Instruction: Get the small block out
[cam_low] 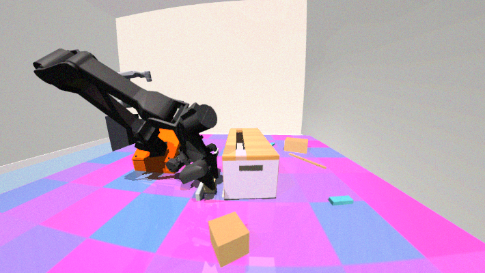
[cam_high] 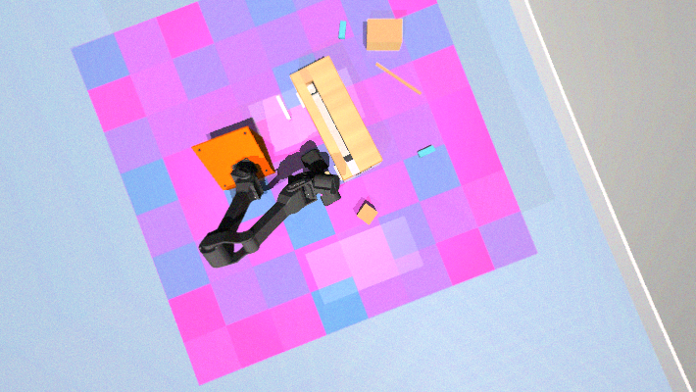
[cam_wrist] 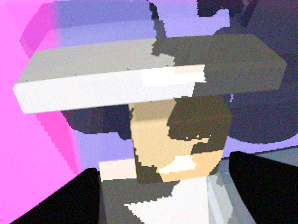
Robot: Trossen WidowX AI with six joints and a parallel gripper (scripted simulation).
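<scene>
My gripper tip is now 2 cm past the small tan block and 1 cm above it. Round my gripper tip: larger tan box 40 cm ahead, 35 cm to the left; then thin stick 38 cm ahead, 20 cm to the left, 2 cm below.
</scene>
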